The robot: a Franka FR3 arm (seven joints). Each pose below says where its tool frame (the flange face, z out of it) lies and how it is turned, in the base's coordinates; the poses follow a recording.
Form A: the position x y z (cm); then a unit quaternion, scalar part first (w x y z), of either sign.
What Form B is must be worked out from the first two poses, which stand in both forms.
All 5 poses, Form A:
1: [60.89, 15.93, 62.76, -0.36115, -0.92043, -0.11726, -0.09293]
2: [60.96, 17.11, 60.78, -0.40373, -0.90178, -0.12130, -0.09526]
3: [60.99, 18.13, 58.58, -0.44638, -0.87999, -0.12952, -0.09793]
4: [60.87, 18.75, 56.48, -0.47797, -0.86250, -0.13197, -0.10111]
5: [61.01, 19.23, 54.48, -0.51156, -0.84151, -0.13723, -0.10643]
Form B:
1:
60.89, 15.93, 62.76
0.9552, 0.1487, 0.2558
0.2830, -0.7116, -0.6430
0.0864, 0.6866, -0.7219

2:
60.96, 17.11, 60.78
0.9524, 0.1419, 0.2698
0.2957, -0.6446, -0.7050
0.0739, 0.7513, -0.6559

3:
60.99, 18.13, 58.58
0.9473, 0.1405, 0.2880
0.3154, -0.5679, -0.7602
0.0567, 0.8110, -0.5823

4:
60.87, 18.75, 56.48
0.9447, 0.1310, 0.3006
0.3243, -0.5083, -0.7978
0.0483, 0.8512, -0.5226

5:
61.01, 19.23, 54.48
0.9397, 0.1221, 0.3195
0.3399, -0.4389, -0.8318
0.0387, 0.8902, -0.4540

